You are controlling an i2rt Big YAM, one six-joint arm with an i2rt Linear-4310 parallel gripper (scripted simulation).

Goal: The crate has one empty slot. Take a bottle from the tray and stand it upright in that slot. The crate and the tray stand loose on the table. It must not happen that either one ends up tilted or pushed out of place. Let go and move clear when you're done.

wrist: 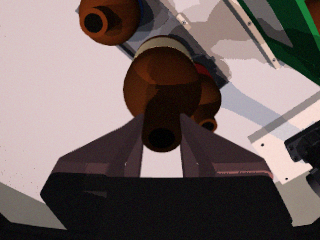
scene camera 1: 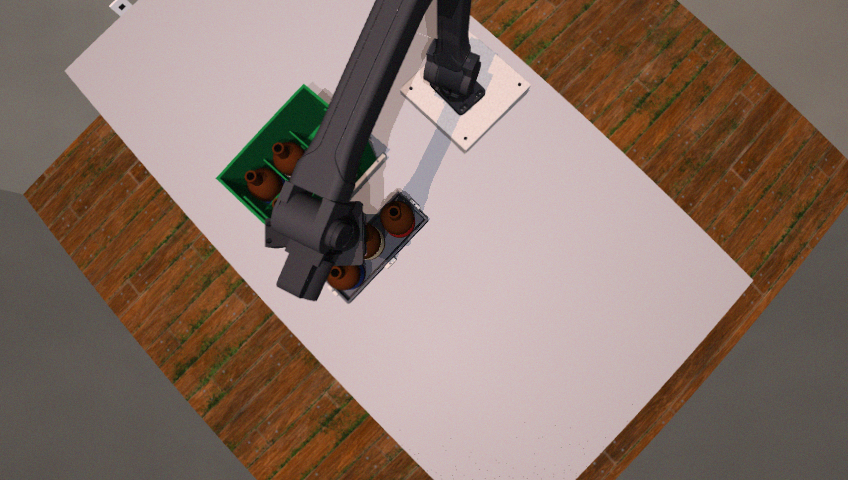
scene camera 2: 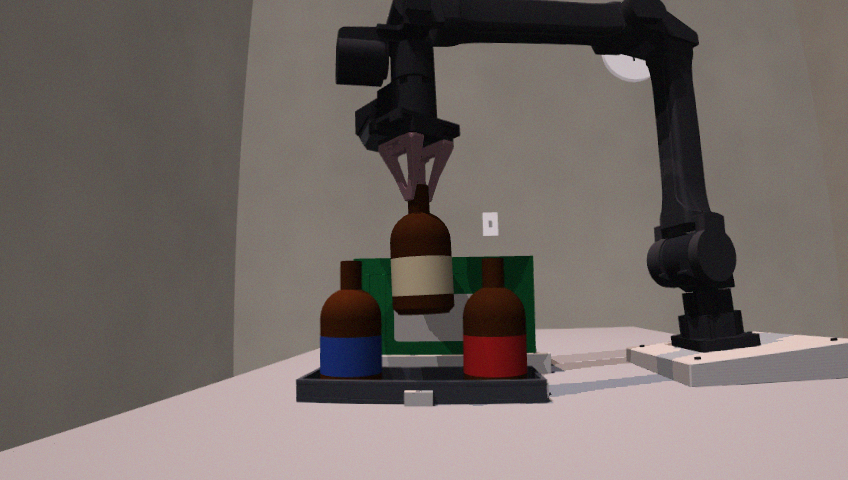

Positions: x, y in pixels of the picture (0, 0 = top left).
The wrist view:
gripper: 161, 120
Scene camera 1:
dark tray: 393, 245
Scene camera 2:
gripper: 418, 201
dark tray: 448, 385
